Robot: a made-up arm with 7 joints. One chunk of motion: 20 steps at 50 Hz.
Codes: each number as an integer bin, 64 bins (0 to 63) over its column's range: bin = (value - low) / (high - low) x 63, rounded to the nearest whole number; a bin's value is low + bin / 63 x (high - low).
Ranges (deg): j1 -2.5..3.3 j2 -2..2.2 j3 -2.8..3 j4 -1.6..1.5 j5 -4.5..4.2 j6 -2.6..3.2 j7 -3.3..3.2
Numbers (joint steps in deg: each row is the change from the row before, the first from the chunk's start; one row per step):
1: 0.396 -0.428 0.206 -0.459 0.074 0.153 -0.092
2: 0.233 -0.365 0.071 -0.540 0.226 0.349 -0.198
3: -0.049 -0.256 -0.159 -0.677 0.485 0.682 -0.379
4: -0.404 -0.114 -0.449 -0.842 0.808 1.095 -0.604
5: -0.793 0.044 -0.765 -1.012 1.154 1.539 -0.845
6: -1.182 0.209 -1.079 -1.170 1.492 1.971 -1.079
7: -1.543 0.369 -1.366 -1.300 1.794 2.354 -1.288
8: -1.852 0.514 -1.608 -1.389 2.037 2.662 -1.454
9: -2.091 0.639 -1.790 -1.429 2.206 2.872 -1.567
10: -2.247 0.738 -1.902 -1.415 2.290 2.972 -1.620
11: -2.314 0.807 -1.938 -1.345 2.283 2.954 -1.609
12: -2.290 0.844 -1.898 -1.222 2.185 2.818 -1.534
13: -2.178 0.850 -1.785 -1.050 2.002 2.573 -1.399
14: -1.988 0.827 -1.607 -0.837 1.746 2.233 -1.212
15: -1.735 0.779 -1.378 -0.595 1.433 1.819 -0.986
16: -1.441 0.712 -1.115 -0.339 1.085 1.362 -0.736
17: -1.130 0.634 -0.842 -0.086 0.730 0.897 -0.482
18: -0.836 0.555 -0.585 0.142 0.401 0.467 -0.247
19: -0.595 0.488 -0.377 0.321 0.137 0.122 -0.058
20: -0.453 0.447 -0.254 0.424 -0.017 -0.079 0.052
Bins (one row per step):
1: 31 24 33 23 33 30 31
2: 30 25 31 22 34 32 30
3: 27 26 29 19 36 36 28
4: 23 28 26 15 38 40 26
5: 19 31 22 12 41 45 24
6: 14 33 19 9 43 50 22
7: 10 36 16 6 46 54 20
8: 7 38 13 4 47 57 18
9: 4 40 11 3 49 59 17
10: 3 41 10 4 49 61 16
11: 2 42 9 5 49 60 16
12: 2 43 10 8 48 59 17
13: 3 43 11 11 47 56 18
14: 6 42 13 16 45 52 20
15: 8 42 15 20 43 48 22
16: 12 41 18 26 40 43 25
17: 15 40 21 31 38 38 27
18: 18 38 24 35 35 33 30
19: 21 37 26 39 34 30 31
20: 22 37 28 41 32 27 32

